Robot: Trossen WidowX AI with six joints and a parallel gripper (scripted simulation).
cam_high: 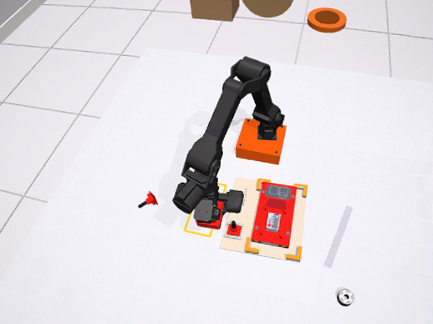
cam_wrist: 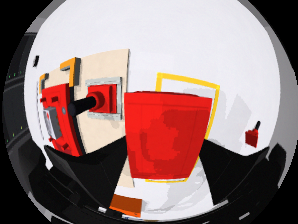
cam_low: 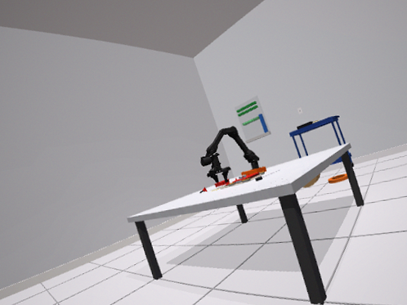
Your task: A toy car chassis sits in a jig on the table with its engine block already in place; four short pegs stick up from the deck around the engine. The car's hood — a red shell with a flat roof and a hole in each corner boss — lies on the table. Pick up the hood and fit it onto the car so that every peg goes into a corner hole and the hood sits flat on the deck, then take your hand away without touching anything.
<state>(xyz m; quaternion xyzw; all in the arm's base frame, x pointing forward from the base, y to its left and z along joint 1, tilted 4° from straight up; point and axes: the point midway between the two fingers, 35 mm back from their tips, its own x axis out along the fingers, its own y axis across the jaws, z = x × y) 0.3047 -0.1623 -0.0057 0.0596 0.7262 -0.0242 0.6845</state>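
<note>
Right now my gripper tip is 30 mm short of the grey engine block, 190 mm to the right of it and 10 mm above it. The rest, counted from my gripper tip: grey strip (40 mm ahead, 370 mm to the left, 30 mm below); red hood (right at my gripper tip).
</note>
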